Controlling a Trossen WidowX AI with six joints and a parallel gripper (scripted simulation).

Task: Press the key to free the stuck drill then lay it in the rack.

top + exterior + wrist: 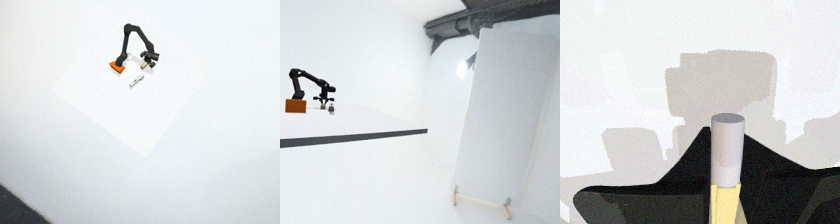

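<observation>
Now: gripper tip 10 mm past the drill, 40 mm to the left of it and 40 mm below it. Also, from my gripper tip: key 20 mm ahead, 260 mm to the right, 40 mm above; then rack 10 mm behind, 50 mm to the right, 10 mm above; then grey block 20 mm ahead, 230 mm to the right, 30 mm above.
</observation>
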